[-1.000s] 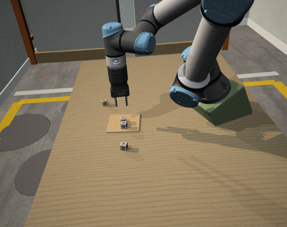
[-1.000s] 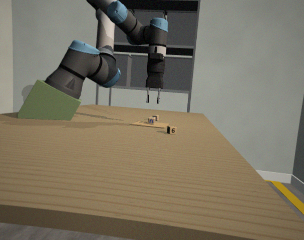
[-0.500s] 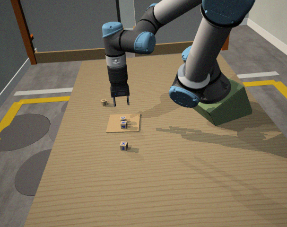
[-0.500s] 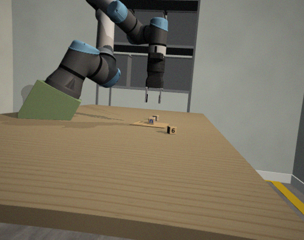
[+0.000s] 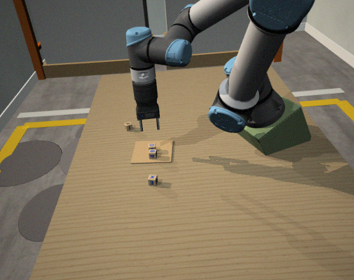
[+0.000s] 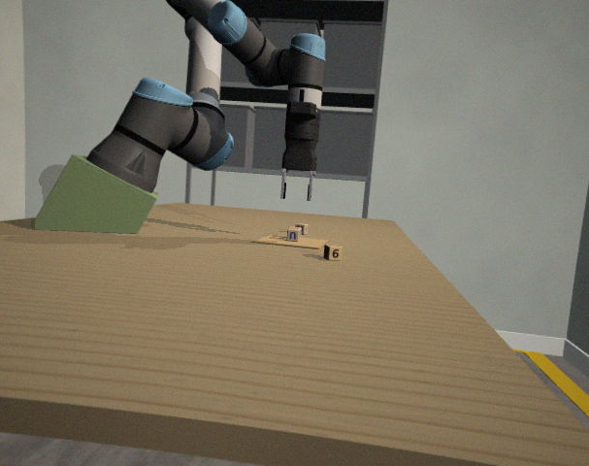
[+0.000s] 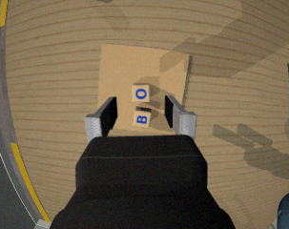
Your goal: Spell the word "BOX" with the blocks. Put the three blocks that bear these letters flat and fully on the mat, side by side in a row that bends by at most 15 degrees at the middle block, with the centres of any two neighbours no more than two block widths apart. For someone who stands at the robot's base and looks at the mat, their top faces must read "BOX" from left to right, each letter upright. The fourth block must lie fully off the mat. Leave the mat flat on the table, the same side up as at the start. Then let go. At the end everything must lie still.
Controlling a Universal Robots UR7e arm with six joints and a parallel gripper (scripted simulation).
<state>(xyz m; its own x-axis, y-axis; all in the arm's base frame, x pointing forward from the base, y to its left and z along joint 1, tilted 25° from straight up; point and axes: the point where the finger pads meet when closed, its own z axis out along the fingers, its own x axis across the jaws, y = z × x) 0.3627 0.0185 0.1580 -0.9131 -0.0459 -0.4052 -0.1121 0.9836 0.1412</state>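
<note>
Right now the X block is 18 cm to the left of my hand, 10 cm below it and 1 cm behind it. From my hand the other things lie so: B block: 10 cm below, 4 cm to the left, 1 cm behind; then O block: 10 cm below; then mat: 11 cm below.
</note>
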